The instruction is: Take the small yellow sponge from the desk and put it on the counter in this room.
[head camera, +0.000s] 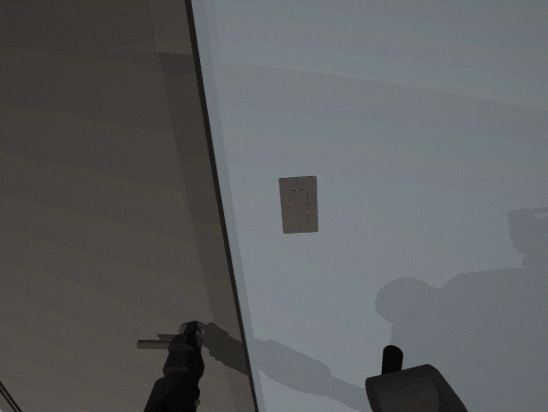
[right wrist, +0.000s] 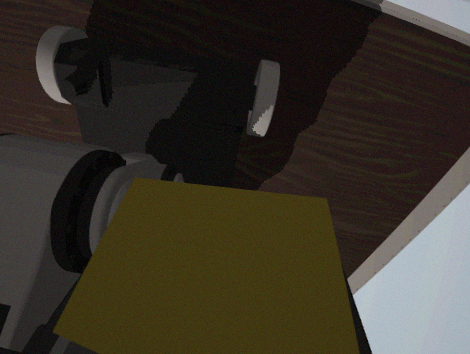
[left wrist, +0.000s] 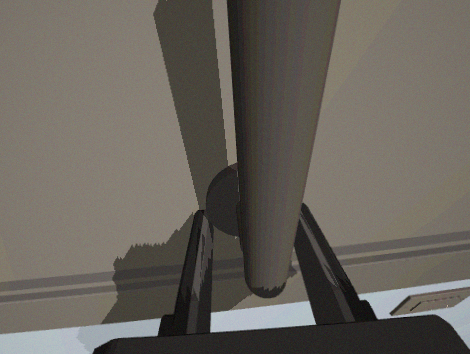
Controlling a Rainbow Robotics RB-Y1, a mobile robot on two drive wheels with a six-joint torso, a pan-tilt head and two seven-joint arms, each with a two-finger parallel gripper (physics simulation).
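Frame: origin at the robot's base, x down, y ahead, z right, level; metres.
Seen in the pictures: left gripper, between the fingertips: (head camera: 195,331); right gripper, between the fingertips: (right wrist: 229,223).
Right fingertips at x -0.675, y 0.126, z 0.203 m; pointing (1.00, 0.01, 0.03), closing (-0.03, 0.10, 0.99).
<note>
Offsets run from my right fingertips to a thing's middle. "*": to the spot under its first point. Level surfaces: height alone.
The yellow sponge @(dx -0.027, dy -0.024, dz +0.001 m) (right wrist: 225,270) fills the lower middle of the right wrist view. My right gripper (right wrist: 210,300) is shut on it; the sponge hides most of the fingers. My left gripper (head camera: 190,331) (left wrist: 250,216) is shut on a round bar handle @(* dx -0.255, dy +0.141, dz -0.513 m) (head camera: 152,344) (left wrist: 285,100), with one finger on each side near the bar's end. The handle is mounted on a grey-brown door (head camera: 100,200) (left wrist: 100,125). Neither the desk nor the counter shows in these views.
A pale wall (head camera: 400,150) stands right of the door's dark edge (head camera: 215,190), with a switch plate @(dx -0.544, dy +0.181, dz -0.162 m) (head camera: 300,205) (left wrist: 432,302) on it. My base and white wheels (right wrist: 265,95) are over a dark wood floor @(dx +0.676 m) (right wrist: 390,125). A light baseboard (right wrist: 415,225) borders the floor.
</note>
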